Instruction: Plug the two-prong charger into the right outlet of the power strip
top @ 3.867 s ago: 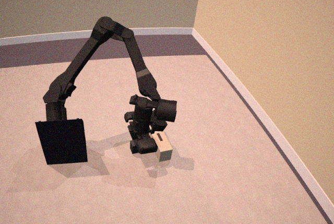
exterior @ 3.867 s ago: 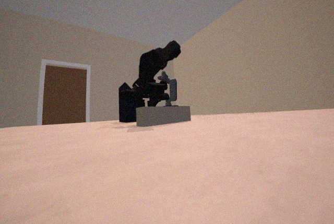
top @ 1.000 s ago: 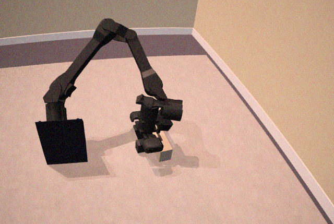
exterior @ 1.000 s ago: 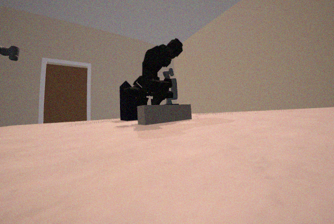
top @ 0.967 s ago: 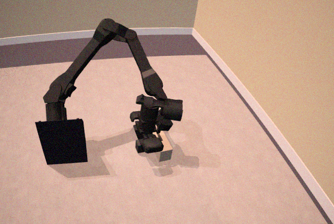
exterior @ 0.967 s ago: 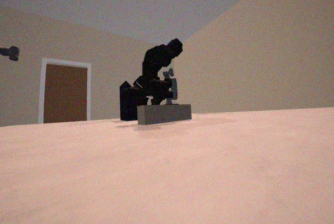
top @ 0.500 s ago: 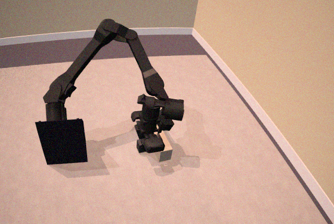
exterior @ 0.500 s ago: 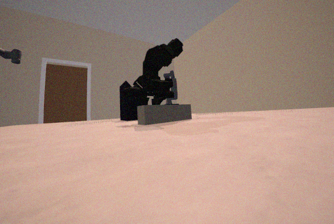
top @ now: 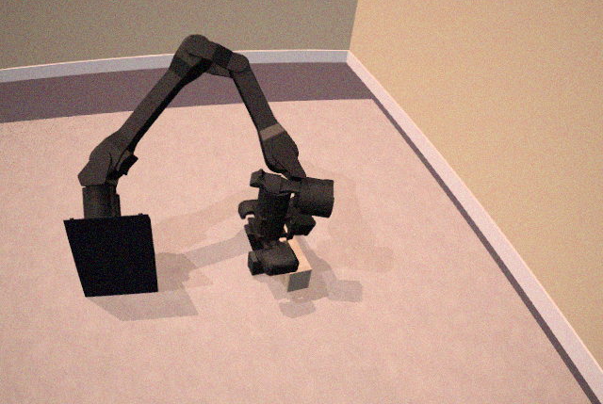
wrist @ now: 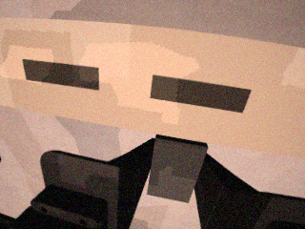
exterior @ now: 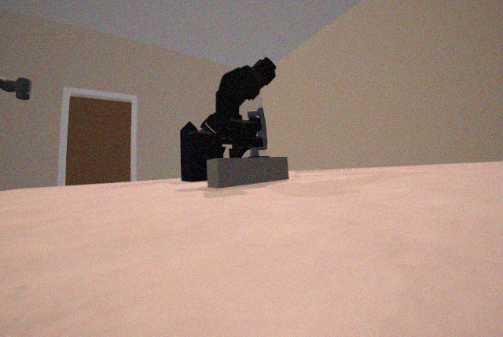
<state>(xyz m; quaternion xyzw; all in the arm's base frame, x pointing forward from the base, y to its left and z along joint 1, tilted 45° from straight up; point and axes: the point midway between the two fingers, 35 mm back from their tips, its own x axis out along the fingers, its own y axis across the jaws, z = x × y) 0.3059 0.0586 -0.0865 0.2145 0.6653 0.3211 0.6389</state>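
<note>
Right now the charger is 2 cm ahead of my gripper tip and 1 cm above it.
</note>
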